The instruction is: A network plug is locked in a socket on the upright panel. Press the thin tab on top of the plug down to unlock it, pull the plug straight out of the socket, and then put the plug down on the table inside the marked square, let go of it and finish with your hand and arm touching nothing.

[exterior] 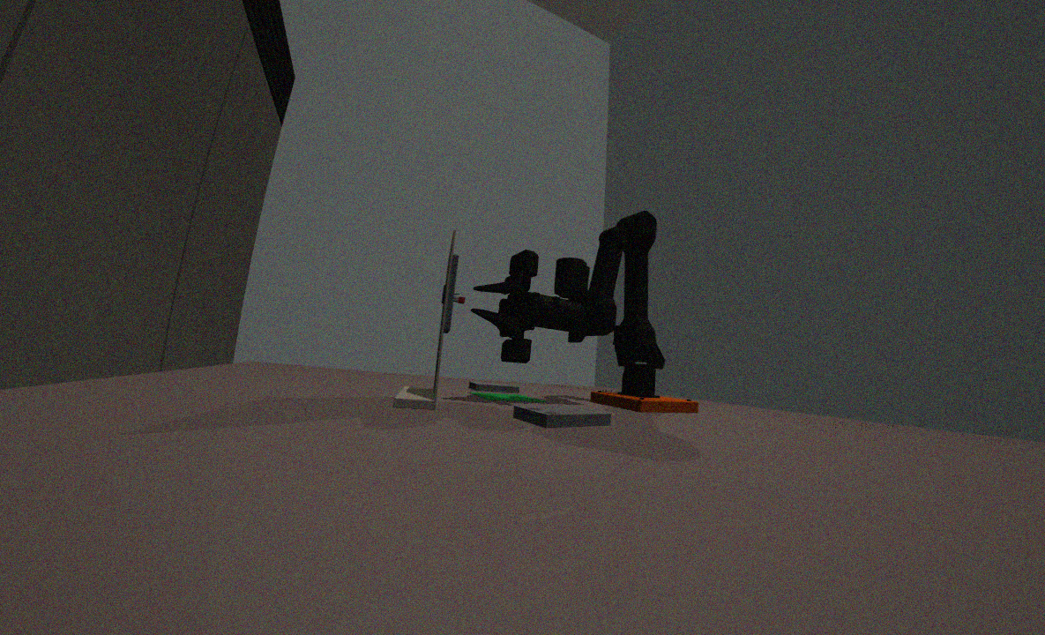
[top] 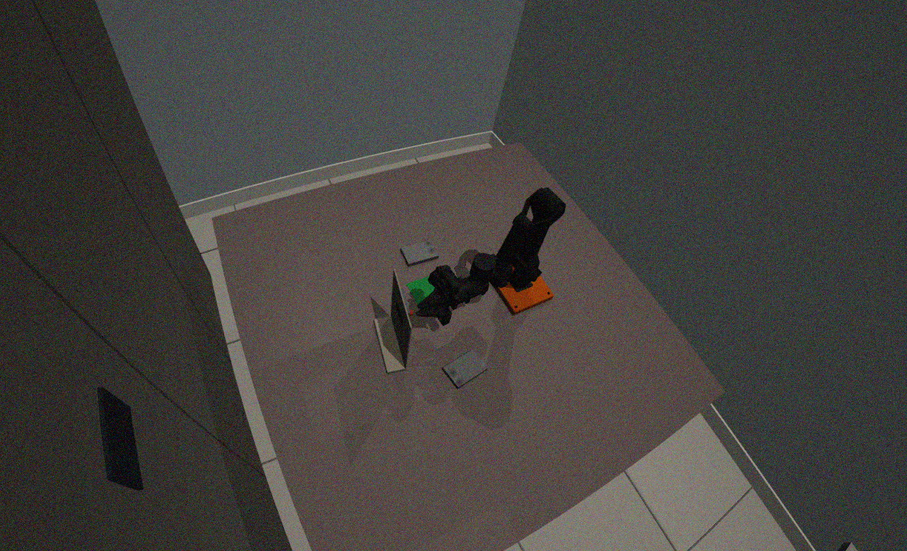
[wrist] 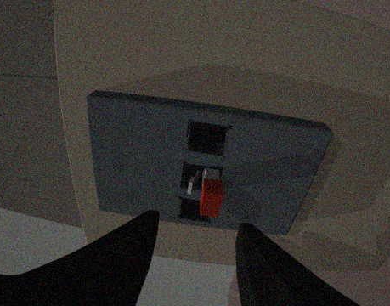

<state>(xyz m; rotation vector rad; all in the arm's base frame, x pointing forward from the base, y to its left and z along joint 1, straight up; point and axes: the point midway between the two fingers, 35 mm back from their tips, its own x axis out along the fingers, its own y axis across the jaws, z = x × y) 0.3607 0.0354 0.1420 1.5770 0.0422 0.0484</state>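
The grey network plug lies 30 mm ahead of my gripper tip and 10 mm to the right of it. From my gripper tip the other things lie so: upright panel 50 mm ahead, 10 mm to the right, 60 mm below; green marked square 130 mm behind, 120 mm to the right, 160 mm below.
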